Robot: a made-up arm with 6 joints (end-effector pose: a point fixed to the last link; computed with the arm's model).
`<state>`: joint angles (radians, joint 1 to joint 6).
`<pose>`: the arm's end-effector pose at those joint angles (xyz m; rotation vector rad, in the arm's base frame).
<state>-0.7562 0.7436 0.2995 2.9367 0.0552 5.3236</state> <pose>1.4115 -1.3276 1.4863 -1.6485 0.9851 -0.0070</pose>
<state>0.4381 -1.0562 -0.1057 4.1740 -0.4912 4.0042</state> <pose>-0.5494 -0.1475 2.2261 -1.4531 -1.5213 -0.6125</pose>
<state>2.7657 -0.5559 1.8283 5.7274 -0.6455 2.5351</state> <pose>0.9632 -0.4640 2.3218 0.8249 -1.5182 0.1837</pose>
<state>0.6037 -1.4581 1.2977 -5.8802 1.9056 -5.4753</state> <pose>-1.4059 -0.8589 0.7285 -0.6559 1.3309 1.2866</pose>
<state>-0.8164 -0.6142 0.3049 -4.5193 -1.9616 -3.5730</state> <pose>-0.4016 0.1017 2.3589 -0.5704 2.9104 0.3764</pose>
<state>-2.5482 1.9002 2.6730 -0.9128 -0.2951 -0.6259</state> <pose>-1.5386 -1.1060 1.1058 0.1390 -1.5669 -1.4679</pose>
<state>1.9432 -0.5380 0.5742 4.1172 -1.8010 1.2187</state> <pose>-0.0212 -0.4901 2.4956 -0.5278 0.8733 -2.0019</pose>
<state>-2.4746 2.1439 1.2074 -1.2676 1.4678 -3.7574</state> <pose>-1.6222 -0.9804 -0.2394 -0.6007 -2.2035 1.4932</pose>
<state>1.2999 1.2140 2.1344 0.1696 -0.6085 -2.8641</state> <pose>0.5116 1.7534 1.9109 2.4615 1.5705 0.7064</pose>
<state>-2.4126 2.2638 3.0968 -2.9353 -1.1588 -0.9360</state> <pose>-0.9730 -0.9309 0.8249 1.2669 -0.8099 0.9284</pose>
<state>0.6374 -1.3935 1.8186 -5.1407 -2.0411 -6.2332</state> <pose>-1.0652 -1.0367 0.8387 1.2470 -0.6372 -0.0881</pose>
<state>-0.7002 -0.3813 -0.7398 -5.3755 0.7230 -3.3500</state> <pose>0.5793 -0.3206 1.9244 2.4940 -0.2326 0.0882</pose>
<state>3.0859 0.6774 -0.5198 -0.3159 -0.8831 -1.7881</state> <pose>-1.3203 0.0145 1.0175 -1.1216 1.1229 0.3874</pose>
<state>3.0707 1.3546 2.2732 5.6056 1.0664 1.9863</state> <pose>-1.5691 0.2466 1.8650 0.8964 -0.5922 1.1941</pose>
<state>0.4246 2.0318 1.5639 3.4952 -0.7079 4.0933</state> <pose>2.0017 0.9657 0.1921 -1.1539 -0.5795 0.4347</pose>
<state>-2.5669 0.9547 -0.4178 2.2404 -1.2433 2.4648</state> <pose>-1.5466 -0.7842 0.8664 -0.0951 1.1721 2.5423</pose>
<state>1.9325 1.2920 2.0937 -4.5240 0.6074 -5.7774</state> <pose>-0.7856 1.6870 1.8410 -0.4707 -2.4585 0.3425</pose>
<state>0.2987 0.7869 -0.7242 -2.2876 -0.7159 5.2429</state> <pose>1.3689 0.5487 0.8534 -2.2238 -0.7549 1.4772</pose>
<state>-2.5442 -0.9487 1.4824 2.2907 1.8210 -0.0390</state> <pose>1.1115 0.5397 1.8201 1.5741 -1.9231 -0.2985</pose>
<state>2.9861 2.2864 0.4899 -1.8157 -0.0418 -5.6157</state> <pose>-1.1623 0.1721 -0.9206 -1.5603 0.9983 1.1962</pose>
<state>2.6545 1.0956 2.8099 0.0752 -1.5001 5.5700</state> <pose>-1.1095 0.6085 1.9814 0.5354 0.8578 2.4960</pose>
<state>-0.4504 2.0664 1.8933 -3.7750 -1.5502 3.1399</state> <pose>1.7426 -1.0042 0.4932 0.1433 -1.4337 -0.8900</pose>
